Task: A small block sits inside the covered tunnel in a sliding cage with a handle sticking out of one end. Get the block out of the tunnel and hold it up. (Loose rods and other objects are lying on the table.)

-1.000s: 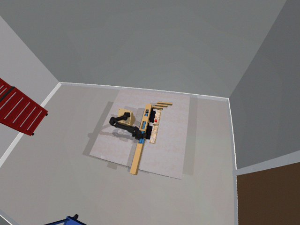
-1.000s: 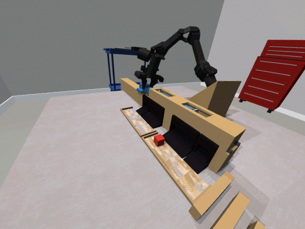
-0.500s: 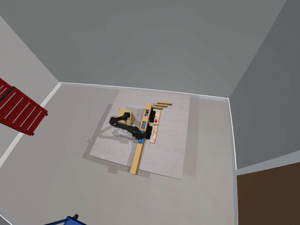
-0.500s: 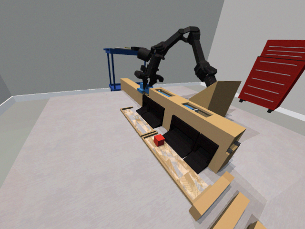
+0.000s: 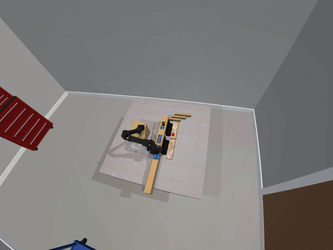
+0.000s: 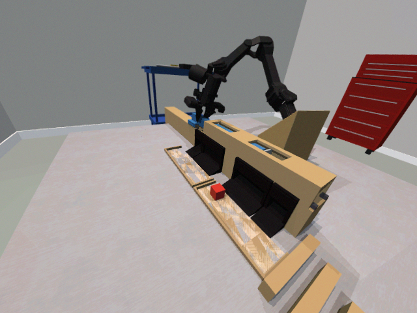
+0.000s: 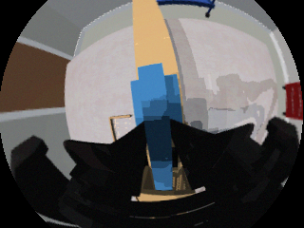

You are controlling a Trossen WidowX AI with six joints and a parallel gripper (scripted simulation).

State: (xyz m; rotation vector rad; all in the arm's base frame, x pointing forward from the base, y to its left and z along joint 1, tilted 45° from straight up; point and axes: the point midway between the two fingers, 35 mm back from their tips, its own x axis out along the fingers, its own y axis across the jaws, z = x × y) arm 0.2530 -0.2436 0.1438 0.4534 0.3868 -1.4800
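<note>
My gripper tip is now 20 mm short of the tan covered tunnel, 80 mm to the right of it and 50 mm above it.
</note>
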